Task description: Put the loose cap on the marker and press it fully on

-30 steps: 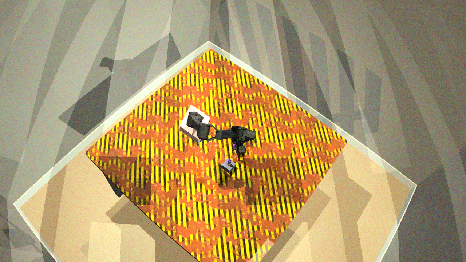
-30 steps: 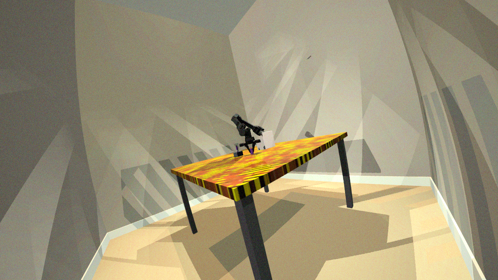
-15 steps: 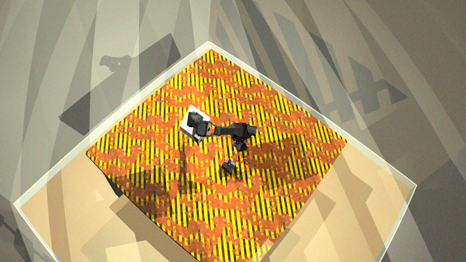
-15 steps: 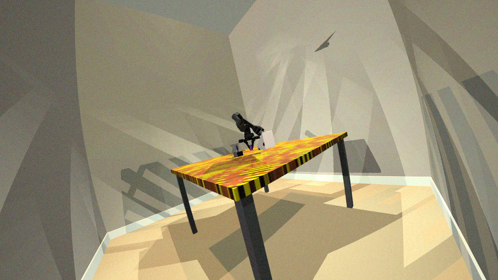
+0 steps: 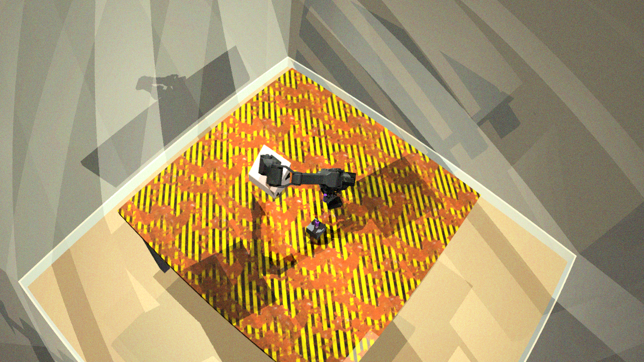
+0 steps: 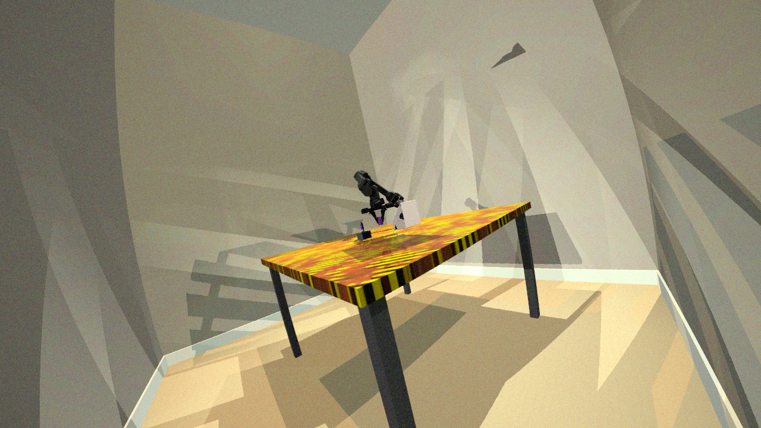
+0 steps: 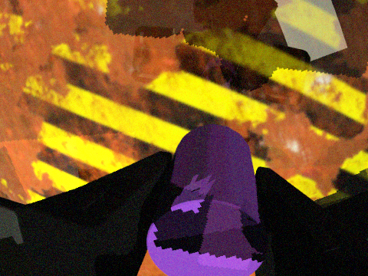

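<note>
My gripper tip is now 5 cm short of the holder block, 13 cm to the left of it and 6 cm above it. Round my gripper tip: purple cap 1 cm above.
</note>
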